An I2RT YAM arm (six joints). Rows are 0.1 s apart.
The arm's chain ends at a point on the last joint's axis. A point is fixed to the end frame.
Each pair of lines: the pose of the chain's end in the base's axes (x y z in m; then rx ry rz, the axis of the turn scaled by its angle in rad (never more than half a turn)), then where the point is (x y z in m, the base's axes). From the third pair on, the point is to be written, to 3 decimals.
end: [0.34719 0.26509 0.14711 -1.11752 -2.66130 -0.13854]
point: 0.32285 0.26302 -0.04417
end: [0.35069 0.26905 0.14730 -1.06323 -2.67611 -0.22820]
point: 0.33117 0.27797 -0.04434
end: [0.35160 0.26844 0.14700 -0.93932 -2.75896 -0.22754]
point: 0.340 0.275 -0.045
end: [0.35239 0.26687 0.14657 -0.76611 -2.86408 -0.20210]
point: 0.350 0.268 -0.046
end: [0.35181 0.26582 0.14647 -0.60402 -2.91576 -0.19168]
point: 0.353 0.266 -0.046
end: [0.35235 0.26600 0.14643 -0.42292 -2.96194 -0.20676]
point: 0.359 0.270 -0.046
